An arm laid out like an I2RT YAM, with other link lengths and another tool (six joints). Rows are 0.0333 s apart.
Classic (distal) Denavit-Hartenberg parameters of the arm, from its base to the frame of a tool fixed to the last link. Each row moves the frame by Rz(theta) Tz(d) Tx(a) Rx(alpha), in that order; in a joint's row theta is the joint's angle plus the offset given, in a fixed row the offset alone. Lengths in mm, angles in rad.
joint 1: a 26.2  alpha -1.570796  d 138.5  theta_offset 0
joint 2: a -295.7  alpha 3.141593  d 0  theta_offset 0
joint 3: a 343  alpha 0  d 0  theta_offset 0.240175
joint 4: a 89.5  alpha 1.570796  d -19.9  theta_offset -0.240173
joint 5: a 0  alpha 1.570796  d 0.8  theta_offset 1.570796
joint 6: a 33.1  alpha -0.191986  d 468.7  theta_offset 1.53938
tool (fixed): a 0  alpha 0  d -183.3  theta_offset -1.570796
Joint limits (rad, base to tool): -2.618..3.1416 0..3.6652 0..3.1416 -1.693..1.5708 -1.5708..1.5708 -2.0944..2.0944
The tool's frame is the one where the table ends.
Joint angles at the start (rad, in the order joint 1, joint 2, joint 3, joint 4, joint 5, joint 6):
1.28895 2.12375 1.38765 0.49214 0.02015 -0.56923
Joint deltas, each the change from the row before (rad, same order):
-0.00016 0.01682 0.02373 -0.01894 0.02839 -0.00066
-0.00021 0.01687 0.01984 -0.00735 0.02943 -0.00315
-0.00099 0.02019 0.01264 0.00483 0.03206 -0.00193
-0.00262 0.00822 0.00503 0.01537 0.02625 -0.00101
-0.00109 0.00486 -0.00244 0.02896 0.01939 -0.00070
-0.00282 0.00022 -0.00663 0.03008 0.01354 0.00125
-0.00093 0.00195 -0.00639 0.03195 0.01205 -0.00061
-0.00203 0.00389 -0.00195 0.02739 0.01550 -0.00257
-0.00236 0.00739 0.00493 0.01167 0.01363 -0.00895
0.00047 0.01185 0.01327 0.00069 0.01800 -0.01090
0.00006 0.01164 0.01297 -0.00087 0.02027 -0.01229
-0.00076 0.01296 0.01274 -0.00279 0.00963 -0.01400
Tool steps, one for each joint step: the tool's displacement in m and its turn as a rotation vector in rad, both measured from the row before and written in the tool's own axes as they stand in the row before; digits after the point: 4 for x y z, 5 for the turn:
0.0053 0.0077 0.0028 -0.02578 0.01674 0.00396
0.0063 0.0065 0.0022 -0.02067 0.02193 0.00058
0.0054 0.0100 0.0023 -0.02102 0.02559 0.00212
0.0093 0.0033 -0.0010 -0.00621 0.03049 0.00238
0.0080 -0.0005 -0.0017 0.00629 0.02900 0.00153
0.0084 -0.0014 -0.0026 0.01034 0.02641 0.00370
0.0065 -0.0022 -0.0021 0.01216 0.02389 0.00139
0.0080 -0.0010 -0.0017 0.00752 0.02642 0.00039
0.0059 0.0017 0.0001 -0.00314 0.01820 -0.00624
0.0038 0.0023 0.0016 -0.01042 0.01544 -0.00868
0.0042 0.0034 0.0013 -0.01376 0.01653 -0.00974
0.0013 0.0035 0.0026 -0.01126 0.00649 -0.01273

